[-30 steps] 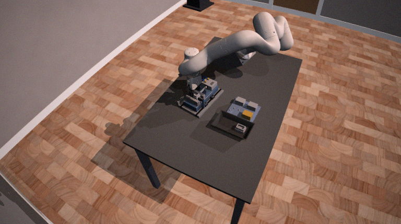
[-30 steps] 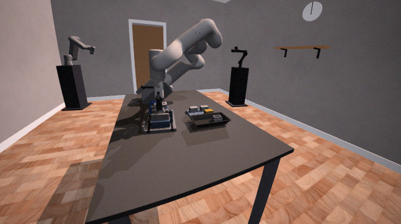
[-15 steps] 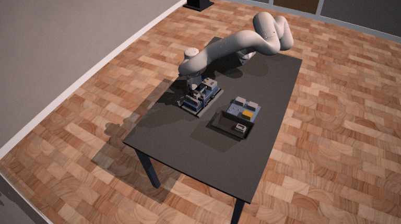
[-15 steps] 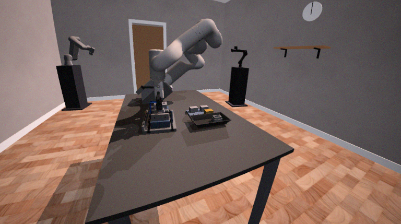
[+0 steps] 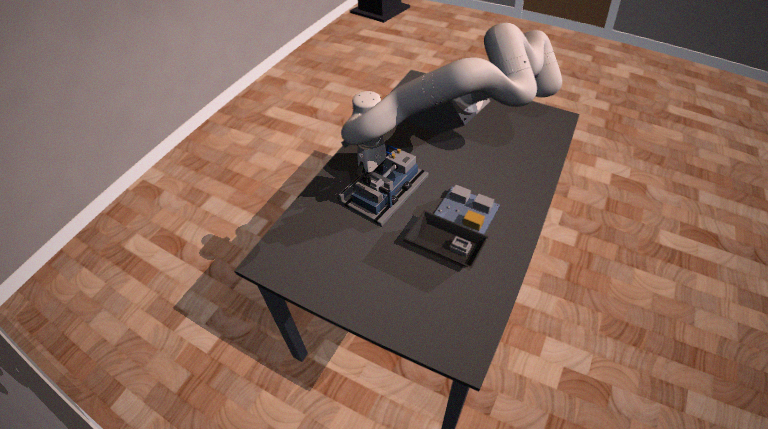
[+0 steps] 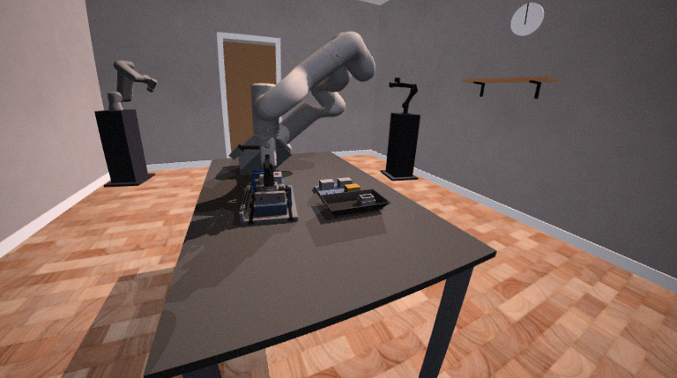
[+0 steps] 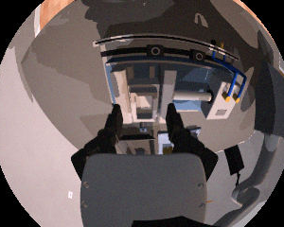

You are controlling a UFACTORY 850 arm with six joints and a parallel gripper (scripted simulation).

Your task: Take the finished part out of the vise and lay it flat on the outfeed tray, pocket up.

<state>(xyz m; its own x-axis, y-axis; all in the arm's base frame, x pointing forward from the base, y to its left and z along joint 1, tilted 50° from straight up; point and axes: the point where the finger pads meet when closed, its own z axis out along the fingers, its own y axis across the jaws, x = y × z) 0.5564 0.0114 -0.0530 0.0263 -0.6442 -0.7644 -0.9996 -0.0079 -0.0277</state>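
My gripper is now 70 mm past the vise and 100 mm above it. The rest, counted from my hand: blue plate: 150 mm behind, 300 mm to the left, 130 mm below; then yellow block: 110 mm behind, 350 mm to the left, 110 mm below.
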